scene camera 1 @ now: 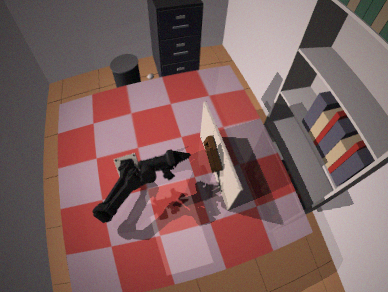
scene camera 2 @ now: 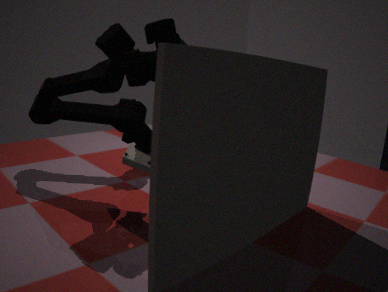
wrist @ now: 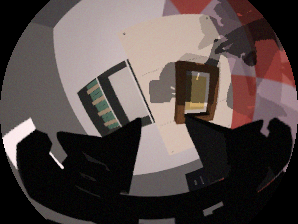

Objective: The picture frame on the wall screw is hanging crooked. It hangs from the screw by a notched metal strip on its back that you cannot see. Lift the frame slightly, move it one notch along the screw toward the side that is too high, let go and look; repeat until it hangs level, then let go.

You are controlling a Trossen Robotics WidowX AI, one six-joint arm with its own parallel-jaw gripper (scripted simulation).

Labels:
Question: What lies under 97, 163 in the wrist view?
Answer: My gripper.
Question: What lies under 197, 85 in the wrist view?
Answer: A brown picture frame.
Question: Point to a cream wall panel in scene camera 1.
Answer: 230, 188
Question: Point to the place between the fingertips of my gripper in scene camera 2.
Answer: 198, 68

